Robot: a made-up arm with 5 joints.
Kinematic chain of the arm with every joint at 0, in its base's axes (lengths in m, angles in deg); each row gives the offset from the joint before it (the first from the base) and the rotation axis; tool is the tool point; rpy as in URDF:
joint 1: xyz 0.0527 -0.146 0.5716 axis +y
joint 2: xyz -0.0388 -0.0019 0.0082 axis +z
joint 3: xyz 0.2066 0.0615 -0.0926 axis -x
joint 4: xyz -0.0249 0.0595 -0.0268 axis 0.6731 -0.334 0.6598
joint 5: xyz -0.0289 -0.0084 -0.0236 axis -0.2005 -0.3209 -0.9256
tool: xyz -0.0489 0.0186 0.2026 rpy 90 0 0
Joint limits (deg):
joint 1: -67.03..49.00
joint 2: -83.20..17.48
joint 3: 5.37..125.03
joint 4: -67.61..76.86
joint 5: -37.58..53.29
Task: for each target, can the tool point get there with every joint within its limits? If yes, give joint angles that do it. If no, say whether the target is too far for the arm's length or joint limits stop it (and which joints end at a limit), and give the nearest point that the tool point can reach.
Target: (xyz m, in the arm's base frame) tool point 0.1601 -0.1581 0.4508
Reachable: yes | joints 25.47 -69.96 96.36 39.88 11.82
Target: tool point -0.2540 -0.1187 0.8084
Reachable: no: joint limits stop it (at a limit: joint 1, joint 3) | nearest point 0.0418 -0.1105 0.7249 | short by 0.307 m
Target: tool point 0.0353 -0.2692 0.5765
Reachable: yes | joints -8.75 -71.93 14.51 58.89 -10.57
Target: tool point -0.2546 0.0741 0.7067
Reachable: no: joint limits stop it (at a limit: joint 1, joint 2, joint 5) | nearest point -0.0659 0.0528 0.5279 | short by 0.261 m
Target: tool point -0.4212 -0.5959 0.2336
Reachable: no: too far | nearest point -0.1883 -0.4063 0.3716 | short by 0.331 m
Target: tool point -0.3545 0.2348 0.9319
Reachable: no: too far | nearest point 0.0350 0.0910 0.6804 | short by 0.485 m
